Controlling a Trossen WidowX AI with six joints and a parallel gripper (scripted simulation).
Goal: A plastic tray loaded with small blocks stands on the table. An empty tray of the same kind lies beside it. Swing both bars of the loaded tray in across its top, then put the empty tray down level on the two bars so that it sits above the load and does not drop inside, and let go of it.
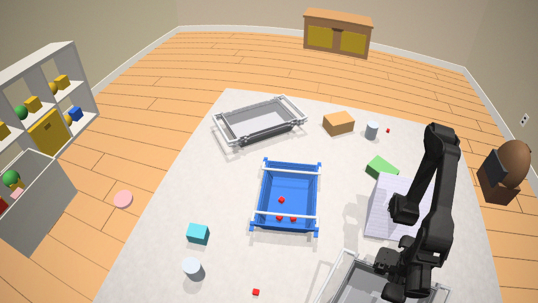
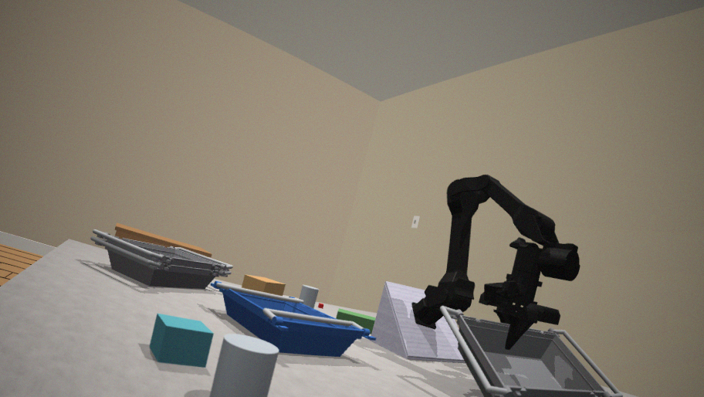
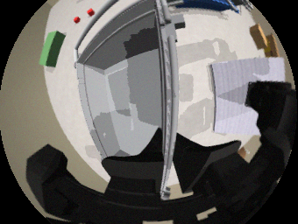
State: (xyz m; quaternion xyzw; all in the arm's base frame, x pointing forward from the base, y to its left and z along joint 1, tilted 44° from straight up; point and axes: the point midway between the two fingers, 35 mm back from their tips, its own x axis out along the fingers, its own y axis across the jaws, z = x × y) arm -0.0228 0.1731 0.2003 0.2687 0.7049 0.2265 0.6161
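Right now my gripper tip is 1 cm short of the grey plastic tray, 8 cm to the right of it and 1 cm above it. Also, from my gripper tip: orange box (33 cm ahead, 67 cm to the right, 5 cm below); teal cube (59 cm ahead, 4 cm to the left, 6 cm below).
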